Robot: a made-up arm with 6 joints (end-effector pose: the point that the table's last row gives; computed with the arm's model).
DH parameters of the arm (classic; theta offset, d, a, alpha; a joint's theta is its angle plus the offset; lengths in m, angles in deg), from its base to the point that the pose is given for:
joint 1: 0 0.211 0 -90
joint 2: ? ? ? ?
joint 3: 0 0 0 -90
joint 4: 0 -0.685 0 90
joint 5: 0 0.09 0 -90
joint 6: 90 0 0 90
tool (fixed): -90 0 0 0
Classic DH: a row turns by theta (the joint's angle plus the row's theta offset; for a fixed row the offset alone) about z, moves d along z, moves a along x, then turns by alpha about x.
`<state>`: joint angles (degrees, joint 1 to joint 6).
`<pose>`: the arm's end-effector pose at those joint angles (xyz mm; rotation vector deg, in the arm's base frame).
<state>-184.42 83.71 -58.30 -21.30 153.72 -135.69</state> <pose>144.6 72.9 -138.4 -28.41 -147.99 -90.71</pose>
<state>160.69 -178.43 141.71 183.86 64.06 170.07</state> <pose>-511.3 84.0 -656.5 -124.68 24.58 96.48</pose>
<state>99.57 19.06 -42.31 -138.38 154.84 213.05</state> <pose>-135.2 397.3 -18.1 126.86 -76.10 41.42</pose>
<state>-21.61 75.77 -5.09 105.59 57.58 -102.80</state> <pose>571.7 -200.5 -347.3 52.72 77.18 32.82</pose>
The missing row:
joint 2: -90 0 0.424 180
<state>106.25 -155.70 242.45 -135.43 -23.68 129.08</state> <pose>-174.4 369.2 198.0 52.33 -38.97 115.98</pose>
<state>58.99 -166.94 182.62 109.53 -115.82 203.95</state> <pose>279.8 523.9 -242.7 48.60 -47.64 -35.92</pose>
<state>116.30 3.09 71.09 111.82 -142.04 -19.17</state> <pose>-119.5 166.3 1300.8 -2.17 40.86 -11.89</pose>
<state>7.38 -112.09 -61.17 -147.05 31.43 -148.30</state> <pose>66.6 84.8 552.4 -54.74 -16.19 -20.26</pose>
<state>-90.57 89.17 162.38 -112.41 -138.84 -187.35</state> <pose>27.3 -701.8 848.9 -150.07 -34.56 65.51</pose>
